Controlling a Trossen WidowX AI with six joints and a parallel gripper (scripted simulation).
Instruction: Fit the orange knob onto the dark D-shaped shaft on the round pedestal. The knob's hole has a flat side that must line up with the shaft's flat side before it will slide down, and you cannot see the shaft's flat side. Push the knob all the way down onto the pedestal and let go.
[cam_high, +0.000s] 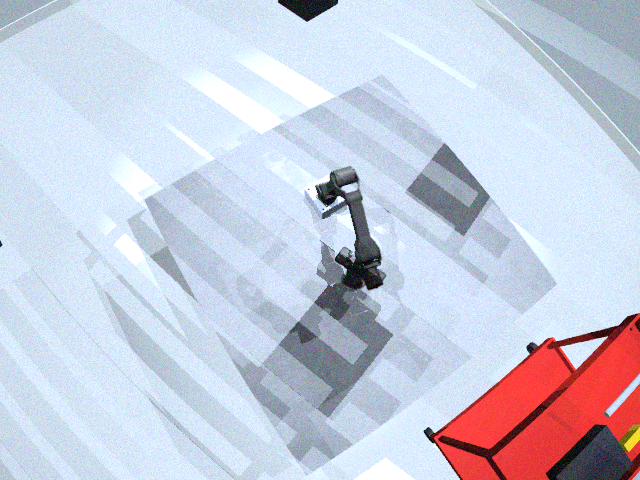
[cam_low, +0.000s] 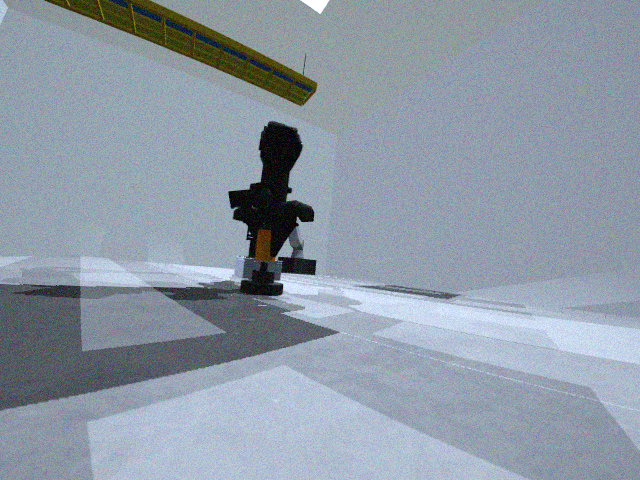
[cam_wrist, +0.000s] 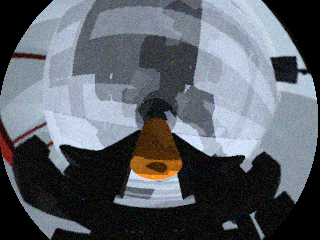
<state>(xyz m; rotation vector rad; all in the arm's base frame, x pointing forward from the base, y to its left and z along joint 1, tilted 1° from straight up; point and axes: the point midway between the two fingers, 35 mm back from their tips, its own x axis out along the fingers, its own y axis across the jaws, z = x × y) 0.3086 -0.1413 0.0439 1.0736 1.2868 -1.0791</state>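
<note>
The orange knob is 20 mm above my gripper tip. The rest, counted from my gripper tip: dark pedestal (40 mm below).
</note>
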